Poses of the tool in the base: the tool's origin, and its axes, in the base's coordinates. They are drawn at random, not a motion.
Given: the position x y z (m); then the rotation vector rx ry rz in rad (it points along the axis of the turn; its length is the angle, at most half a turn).
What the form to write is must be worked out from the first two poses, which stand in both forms.
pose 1, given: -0.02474 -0.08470 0.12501 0.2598 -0.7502 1.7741
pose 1, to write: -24.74 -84.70 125.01 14.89 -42.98 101.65
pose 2, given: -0.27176 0.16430 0.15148 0.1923 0.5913 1.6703
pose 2, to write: -271.76 164.30 151.48 11.02 33.88 95.70
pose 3, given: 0.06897 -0.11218 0.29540 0.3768 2.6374 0.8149
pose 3, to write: 68.97 -112.18 295.40 21.59 151.11 46.69
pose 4, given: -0.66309 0.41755 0.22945 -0.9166 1.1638 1.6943
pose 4, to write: -663.09 417.55 229.45 -52.52 66.68 97.08
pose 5, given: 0.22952 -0.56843 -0.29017 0.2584 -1.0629 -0.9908
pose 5, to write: 229.52 -568.43 -290.17 14.81 -60.90 -56.77
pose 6, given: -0.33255 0.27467 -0.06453 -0.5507 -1.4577 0.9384
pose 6, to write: -332.55 274.67 -64.53 -31.55 -83.52 53.77
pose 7, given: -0.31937 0.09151 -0.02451 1.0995 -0.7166 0.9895
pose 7, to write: -319.37 91.51 -24.51 63.00 -41.06 56.69
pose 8, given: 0.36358 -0.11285 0.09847 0.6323 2.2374 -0.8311
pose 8, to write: 363.58 -112.85 98.47 36.23 128.19 -47.62
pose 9, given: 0.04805 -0.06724 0.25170 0.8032 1.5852 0.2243
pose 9, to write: 48.05 -67.24 251.70 46.02 90.83 12.85
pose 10, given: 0.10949 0.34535 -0.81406 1.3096 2.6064 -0.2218
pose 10, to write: 109.49 345.35 -814.06 75.03 149.34 -12.71
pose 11, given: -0.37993 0.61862 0.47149 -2.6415 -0.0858 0.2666
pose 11, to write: -379.93 618.62 471.49 -151.35 -4.92 15.28
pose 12, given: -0.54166 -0.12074 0.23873 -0.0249 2.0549 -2.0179
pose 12, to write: -541.66 -120.74 238.73 -1.43 117.74 -115.62
